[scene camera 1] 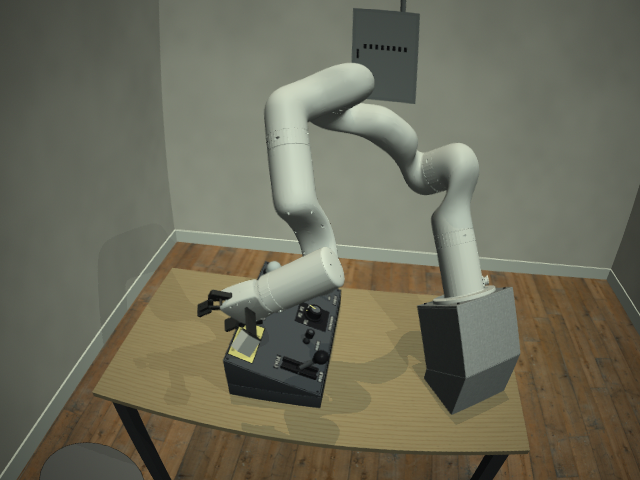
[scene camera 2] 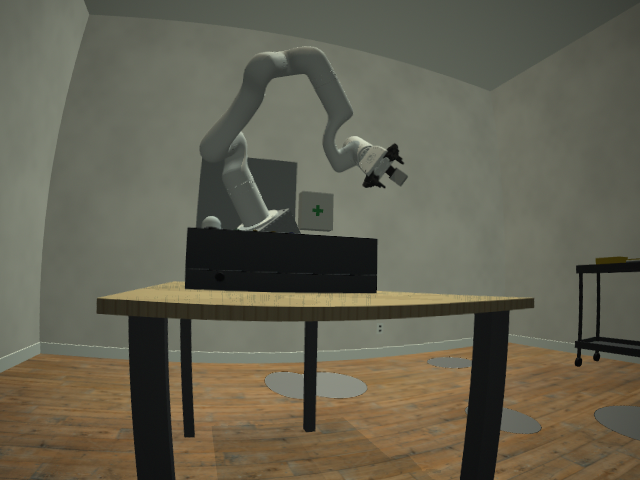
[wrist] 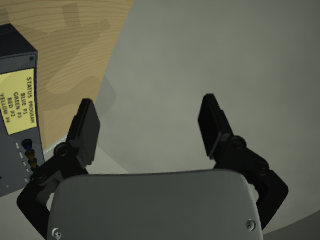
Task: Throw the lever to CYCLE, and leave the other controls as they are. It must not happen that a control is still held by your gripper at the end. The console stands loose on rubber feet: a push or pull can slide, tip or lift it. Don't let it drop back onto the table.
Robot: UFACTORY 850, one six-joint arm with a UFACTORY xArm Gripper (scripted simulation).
Labels:
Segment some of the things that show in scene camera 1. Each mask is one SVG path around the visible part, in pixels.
My gripper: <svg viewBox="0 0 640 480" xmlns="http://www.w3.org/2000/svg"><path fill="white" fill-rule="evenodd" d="M256 279L235 284L221 291L211 290L208 294L208 300L197 306L198 317L205 316L211 313L212 310L221 310L230 316L230 318L224 321L225 331L229 332L239 328L239 326L242 328L231 346L248 357L252 355L261 342L261 339L257 337L256 325L263 324L262 319L274 313L263 303L258 289L259 280Z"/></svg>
A dark console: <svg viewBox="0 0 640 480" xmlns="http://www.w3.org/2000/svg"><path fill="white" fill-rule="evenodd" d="M341 290L336 289L328 295L318 296L283 312L273 313L263 319L263 324L256 325L257 337L262 341L250 357L237 352L231 346L242 330L239 326L234 332L223 359L229 393L271 402L320 408ZM281 264L277 261L265 261L257 280L261 275L281 267Z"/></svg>

